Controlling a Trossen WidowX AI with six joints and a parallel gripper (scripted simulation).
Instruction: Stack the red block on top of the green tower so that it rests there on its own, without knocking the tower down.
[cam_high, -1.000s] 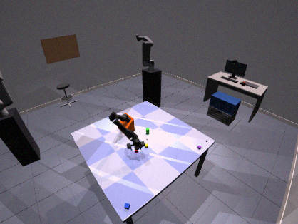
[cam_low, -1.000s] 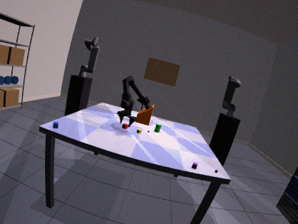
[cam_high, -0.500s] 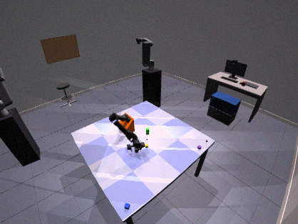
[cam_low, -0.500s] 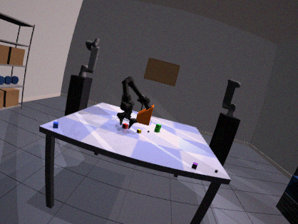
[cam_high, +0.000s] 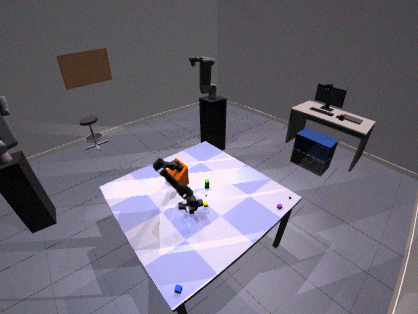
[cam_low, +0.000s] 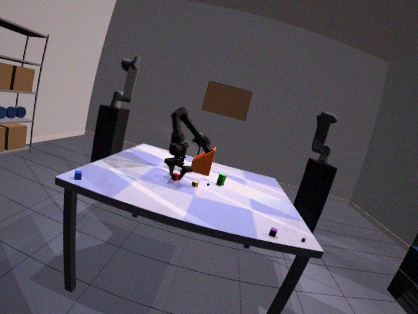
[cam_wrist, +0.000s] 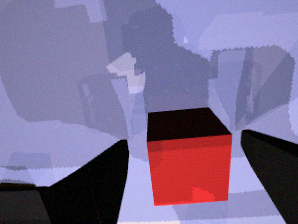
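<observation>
My gripper tip is 130 mm to the right of the yellow cube, 10 mm below it and 10 mm short of it. From my gripper tip the other things lie so: red block: 10 mm above; then purple cube: 580 mm to the left, 390 mm ahead, 10 mm above; then blue cube: 460 mm ahead, 380 mm to the right, 10 mm above.
</observation>
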